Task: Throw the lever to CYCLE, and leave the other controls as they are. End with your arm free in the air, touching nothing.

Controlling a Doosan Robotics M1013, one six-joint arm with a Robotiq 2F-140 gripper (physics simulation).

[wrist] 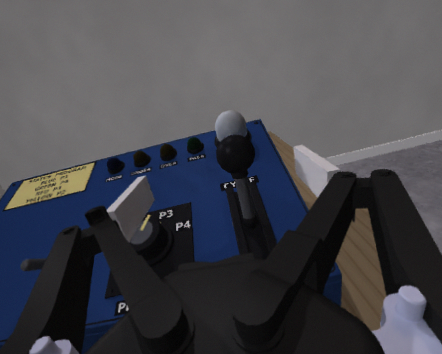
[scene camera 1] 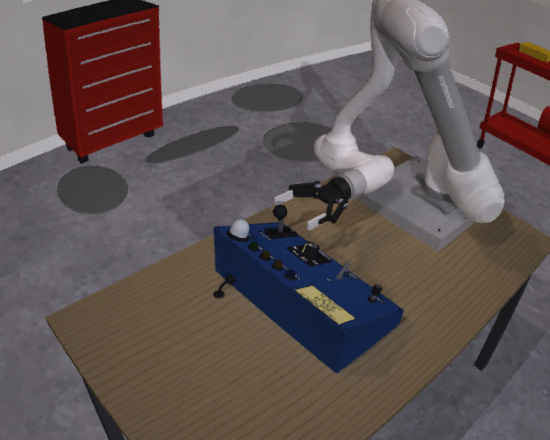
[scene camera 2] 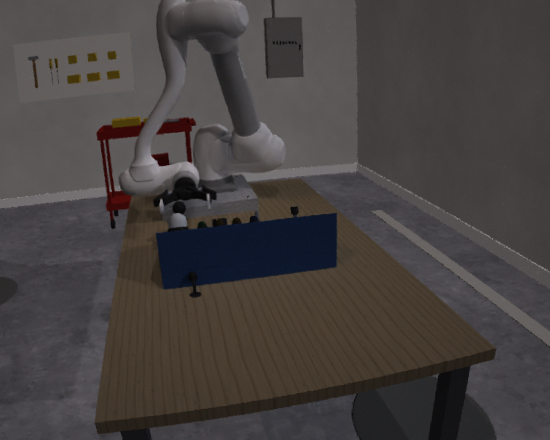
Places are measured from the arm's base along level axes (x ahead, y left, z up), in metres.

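Pixels of known places: gripper, between the fingertips: [wrist: 220, 174] [scene camera 1: 291, 213] [scene camera 2: 185, 207]; arm's base, origin of its link: [scene camera 1: 442, 195] [scene camera 2: 215, 187].
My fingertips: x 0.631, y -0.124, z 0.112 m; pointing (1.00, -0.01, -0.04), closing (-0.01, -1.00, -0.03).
Observation:
For each thing: its top centre in the pictures, then the offset to it from my fingertips. "pt": a spot on its surface instead. Level surfaces: height alone.
- CYCLE label, a spot on its surface: [wrist: 231, 186] pt 0.004 m right, 0.062 m ahead, 0.047 m down
- program knob, centre of its top: [wrist: 138, 223] [scene camera 1: 311, 243] 0.102 m left, 0.007 m ahead, 0.039 m down
- white dome, a spot on its surface: [wrist: 230, 125] pt 0.021 m right, 0.139 m ahead, 0.016 m up
- toggle, centre of its top: [wrist: 33, 251] [scene camera 1: 344, 264] 0.221 m left, 0.007 m back, 0.038 m down
- small black control, centre of its top: [scene camera 1: 375, 287] 0.341 m left, 0.003 m back, 0.031 m down
- wooden table, height of its surface: 0.167 m down
The blue control box [scene camera 1: 300, 310] [scene camera 2: 250, 255] [wrist: 210, 210] stands on the table. Its lever [scene camera 1: 280, 212] [scene camera 2: 179, 207] [wrist: 235, 154] has a round black knob on a grey stem that rises from a dark slot. In the wrist view the stem partly covers the CYCLE label [wrist: 231, 186]; the slot's near end is hidden by my gripper. My gripper [scene camera 1: 300, 209] [scene camera 2: 185, 204] [wrist: 220, 174] is open and empty. In the wrist view its white fingertips stand wide on either side of the lever, with gaps to the stem and knob; I see no contact.
The left fingertip appears over the program knob [wrist: 149, 239] in the wrist view. A white dome [scene camera 1: 240, 228] [scene camera 2: 178, 221] [wrist: 230, 125] stands beyond the lever. The box also carries several small buttons, a toggle [scene camera 1: 343, 270] and a small black control [scene camera 1: 375, 292]. The wooden table [scene camera 1: 200, 350] lies underneath.

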